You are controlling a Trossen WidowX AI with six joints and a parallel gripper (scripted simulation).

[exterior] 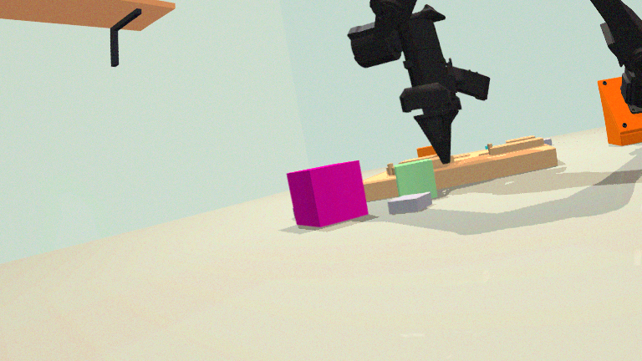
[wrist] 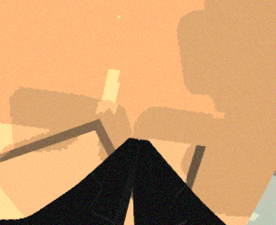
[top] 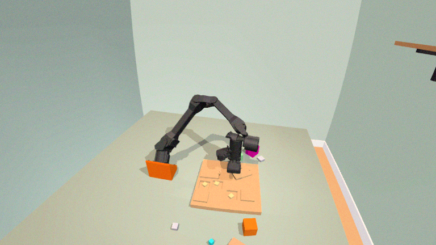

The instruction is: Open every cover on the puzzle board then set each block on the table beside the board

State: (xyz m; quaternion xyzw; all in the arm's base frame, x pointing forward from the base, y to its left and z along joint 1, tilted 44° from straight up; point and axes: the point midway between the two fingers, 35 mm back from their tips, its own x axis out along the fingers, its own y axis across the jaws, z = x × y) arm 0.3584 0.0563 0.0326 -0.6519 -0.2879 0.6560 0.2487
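Now: the tan puzzle board 100 mm to the right of my gripper tip and 20 mm behind it. The rest, counted from my gripper tip: tan piece (370 mm to the right, 50 mm ahead, 20 mm below); orange cube (300 mm to the right, 90 mm ahead); green block (130 mm to the left, 20 mm ahead).
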